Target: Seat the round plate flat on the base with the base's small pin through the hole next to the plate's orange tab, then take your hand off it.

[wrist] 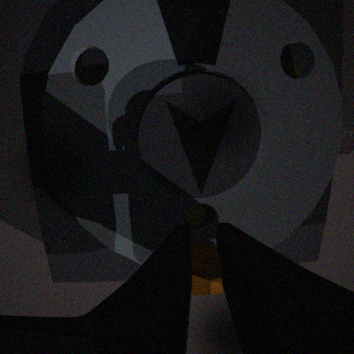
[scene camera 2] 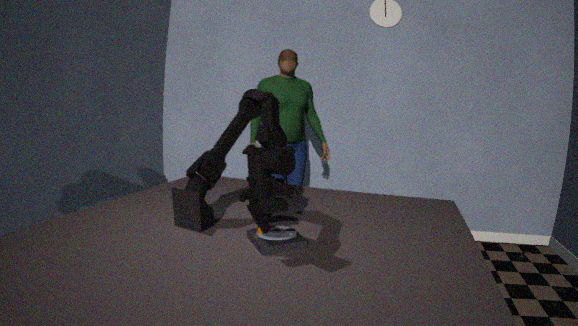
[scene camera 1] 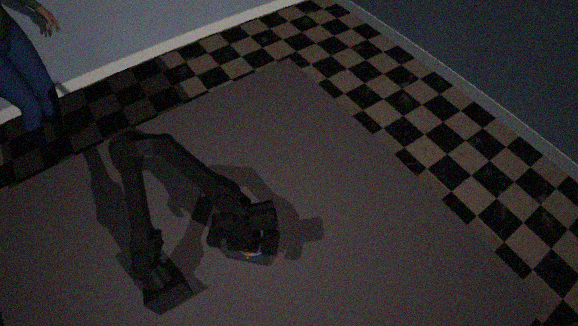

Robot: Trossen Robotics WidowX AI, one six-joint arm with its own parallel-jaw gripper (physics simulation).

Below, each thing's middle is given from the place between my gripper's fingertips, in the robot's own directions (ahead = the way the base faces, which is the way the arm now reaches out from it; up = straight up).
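Labels:
Relative to the round grey plate [wrist: 89, 135], my gripper is 3 cm to the right of it and 2 cm short of it. The dark square base [wrist: 74, 255], measured from my hand, is 3 cm to the left of it, 2 cm below it and 2 cm ahead of it.

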